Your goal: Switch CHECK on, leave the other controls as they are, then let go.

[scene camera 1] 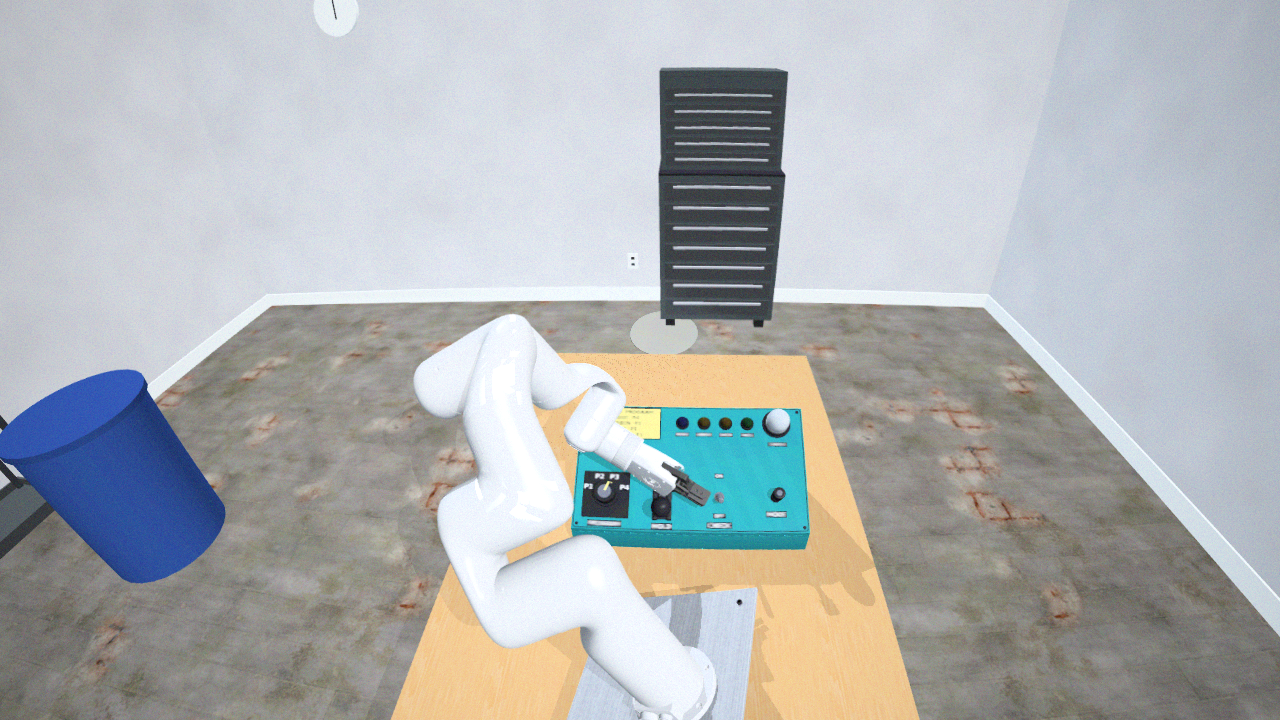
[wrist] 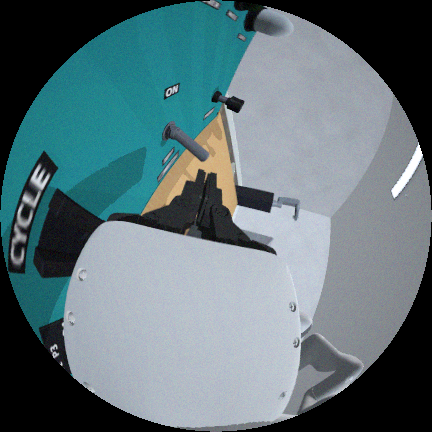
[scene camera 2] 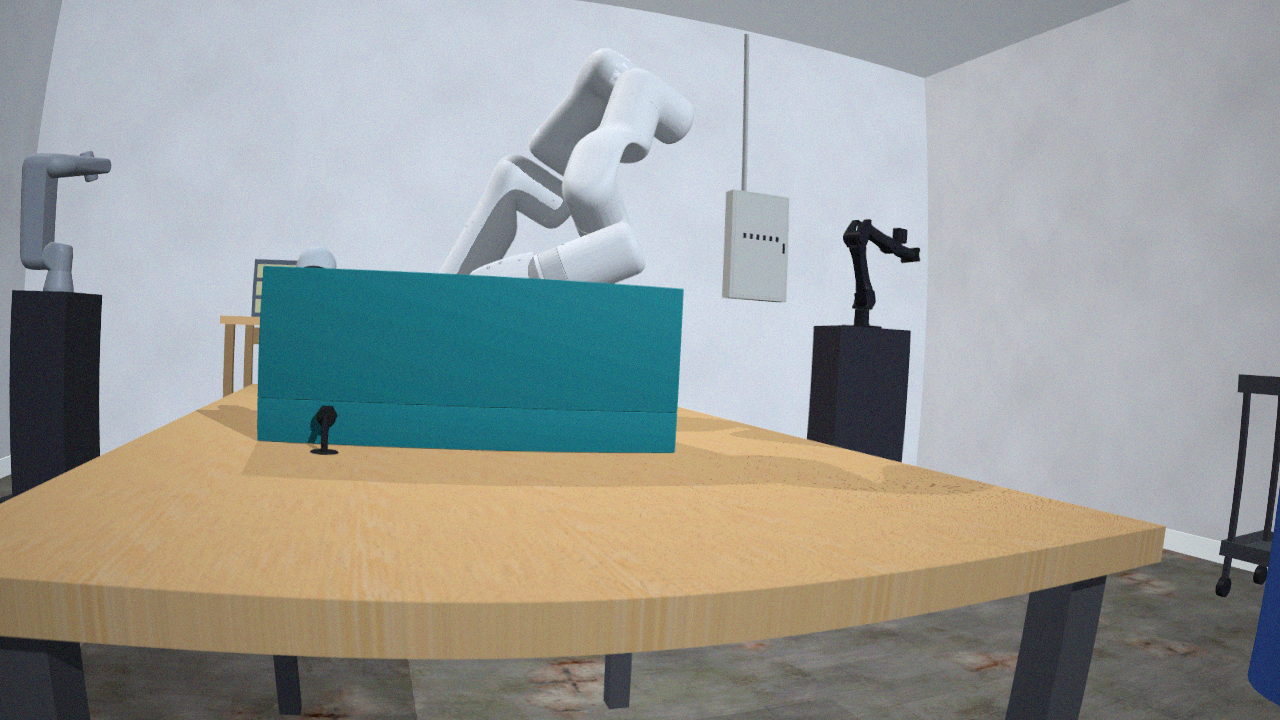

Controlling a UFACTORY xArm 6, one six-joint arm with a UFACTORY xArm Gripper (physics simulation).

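Seen in the pictures: gripper, fingertip midpoint: (scene camera 1: 707,500) (wrist: 202,184); arm's base, origin of the base link: (scene camera 1: 675,688).
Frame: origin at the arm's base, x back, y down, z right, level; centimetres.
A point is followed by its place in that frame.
Observation:
The teal control panel (scene camera 1: 626,540) {x -34.8, y 15.7, z -17.9 cm} (scene camera 2: 465,358) {x -61.3, y 7.8, z -8.9 cm} (wrist: 100,75) stands on the table. A slim grey toggle lever (scene camera 1: 718,497) {x -42.3, y 5.8, z -0.1 cm} (wrist: 187,143) {x -43.3, y 6.5, z -0.3 cm} sticks out between an ON label (scene camera 1: 718,475) {x -48.9, y 6.2, z -1.0 cm} (wrist: 171,90) {x -48.8, y 6.2, z -0.9 cm} and a smaller plate. The name plate (scene camera 1: 718,525) {x -39.7, y 11.4, z 0.7 cm} (wrist: 167,167) {x -39.5, y 11.5, z 0.7 cm} below is unreadable, so I cannot confirm that it says CHECK. The lever's exact tilt is hard to tell. My gripper (scene camera 1: 707,497) {x -40.1, y 4.5, z -2.1 cm} (wrist: 202,184) {x -40.1, y 4.5, z -2.1 cm} is shut and empty. Its fingertips are close beside the lever's free end; contact cannot be made out. In scene camera 2, the panel hides the gripper and the lever.
A black CYCLE lever (scene camera 1: 661,506) {x -34.5, y 2.1, z -10.2 cm} (wrist: 62,235) is close to the gripper on the left. Further left is a rotary selector (scene camera 1: 605,491) {x -38.6, y 5.7, z -23.1 cm}. A black knob (scene camera 1: 778,493) {x -44.8, y 4.6, z 11.9 cm} (wrist: 234,103) {x -45.7, y 5.1, z 10.8 cm} is on the right. A white dome (scene camera 1: 776,422) {x -58.1, y -3.0, z 9.7 cm} (wrist: 274,23) and several dark lamps line the back.

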